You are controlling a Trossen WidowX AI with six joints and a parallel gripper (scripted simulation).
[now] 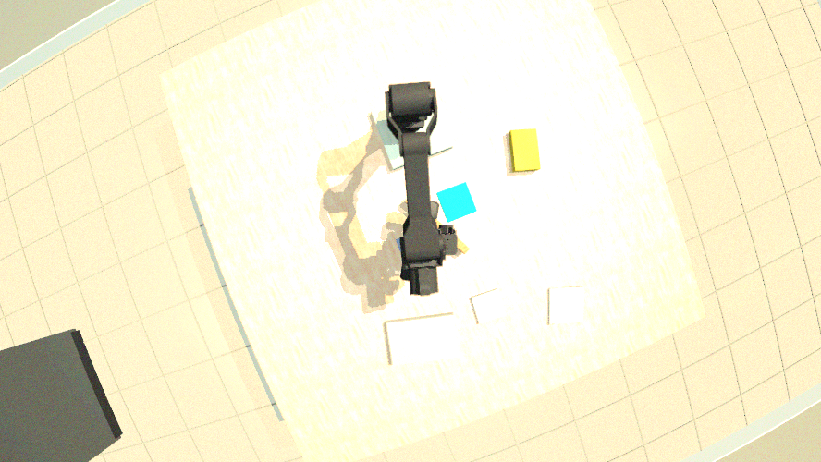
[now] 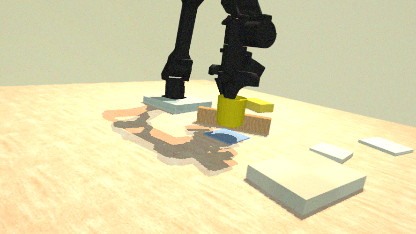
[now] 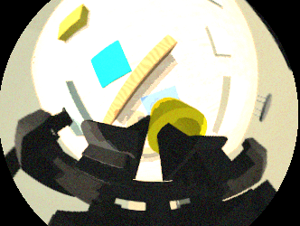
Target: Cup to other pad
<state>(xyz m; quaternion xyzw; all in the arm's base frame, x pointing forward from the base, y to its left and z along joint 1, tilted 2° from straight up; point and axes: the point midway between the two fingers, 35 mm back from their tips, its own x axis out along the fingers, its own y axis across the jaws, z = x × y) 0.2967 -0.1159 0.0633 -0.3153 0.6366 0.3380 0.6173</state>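
My gripper tip is 140 mm to the right of the cyan pad, 70 mm above it and 40 mm past it. Round my gripper tip: light blue pad: 70 mm below, 20 mm to the right, 20 mm ahead; then wooden bar: 60 mm to the left, 50 mm below, 10 mm behind; then yellow cup: 20 mm to the right, 20 mm ahead.
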